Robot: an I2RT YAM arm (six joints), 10 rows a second.
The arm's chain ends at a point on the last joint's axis. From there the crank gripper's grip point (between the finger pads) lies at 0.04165 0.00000 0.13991 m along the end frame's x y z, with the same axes.
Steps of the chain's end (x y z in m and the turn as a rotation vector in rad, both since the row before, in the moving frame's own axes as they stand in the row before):
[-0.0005 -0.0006 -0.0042 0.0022 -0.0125 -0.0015]
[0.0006 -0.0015 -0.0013 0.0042 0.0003 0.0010]
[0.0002 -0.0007 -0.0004 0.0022 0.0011 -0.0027]
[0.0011 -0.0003 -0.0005 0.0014 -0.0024 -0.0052]
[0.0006 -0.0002 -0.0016 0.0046 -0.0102 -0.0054]
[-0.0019 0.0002 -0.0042 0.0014 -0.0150 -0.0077]
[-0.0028 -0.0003 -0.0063 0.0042 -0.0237 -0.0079]
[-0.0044 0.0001 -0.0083 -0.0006 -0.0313 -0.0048]
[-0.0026 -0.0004 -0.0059 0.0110 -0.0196 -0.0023]
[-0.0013 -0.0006 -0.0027 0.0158 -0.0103 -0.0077]
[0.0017 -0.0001 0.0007 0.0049 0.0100 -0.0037]
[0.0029 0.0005 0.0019 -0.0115 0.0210 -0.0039]
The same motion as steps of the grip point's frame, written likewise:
[-0.0023 -0.0010 -0.0037 0.0022 -0.0125 -0.0015]
[0.0006 -0.0020 -0.0013 0.0042 0.0003 0.0010]
[0.0004 -0.0011 -0.0004 0.0022 0.0011 -0.0027]
[0.0008 -0.0007 -0.0004 0.0014 -0.0024 -0.0052]
[-0.0008 -0.0011 -0.0012 0.0046 -0.0102 -0.0054]
[-0.0040 -0.0003 -0.0036 0.0014 -0.0150 -0.0077]
[-0.0061 -0.0012 -0.0054 0.0042 -0.0237 -0.0079]
[-0.0088 0.0000 -0.0071 -0.0006 -0.0313 -0.0048]
[-0.0054 -0.0020 -0.0051 0.0110 -0.0196 -0.0023]
[-0.0028 -0.0031 -0.0023 0.0158 -0.0103 -0.0077]
[0.0031 -0.0009 0.0003 0.0049 0.0100 -0.0037]
[0.0058 0.0019 0.0010 -0.0115 0.0210 -0.0039]

